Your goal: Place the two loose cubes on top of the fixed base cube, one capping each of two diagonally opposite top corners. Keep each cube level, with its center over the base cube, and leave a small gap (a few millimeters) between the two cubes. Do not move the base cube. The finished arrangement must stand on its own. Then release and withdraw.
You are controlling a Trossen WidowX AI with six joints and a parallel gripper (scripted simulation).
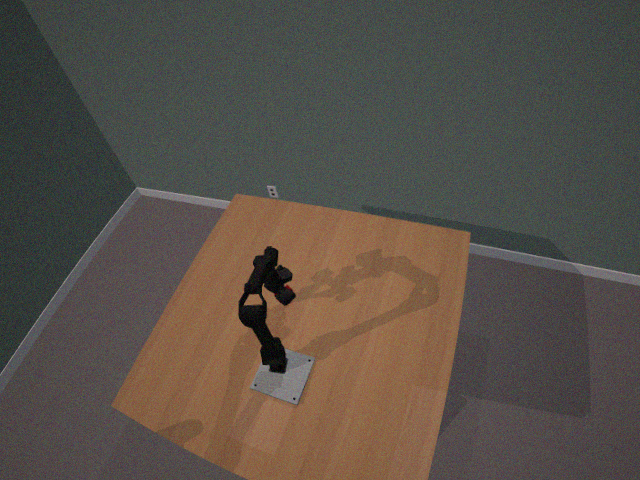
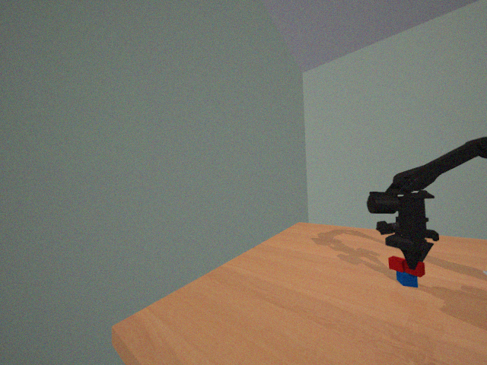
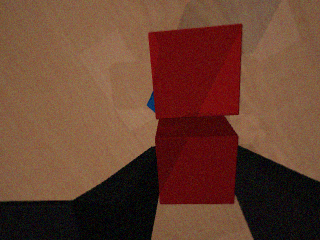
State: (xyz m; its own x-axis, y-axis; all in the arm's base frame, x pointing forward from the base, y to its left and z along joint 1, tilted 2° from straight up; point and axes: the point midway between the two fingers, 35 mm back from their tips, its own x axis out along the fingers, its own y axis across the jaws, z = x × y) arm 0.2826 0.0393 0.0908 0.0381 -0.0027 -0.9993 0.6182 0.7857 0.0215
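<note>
My gripper tip is now 30 mm short of the red cube and 20 mm to the left of it. Round my gripper tip: blue base cube (40 mm below, 20 mm ahead, 10 mm to the right).
</note>
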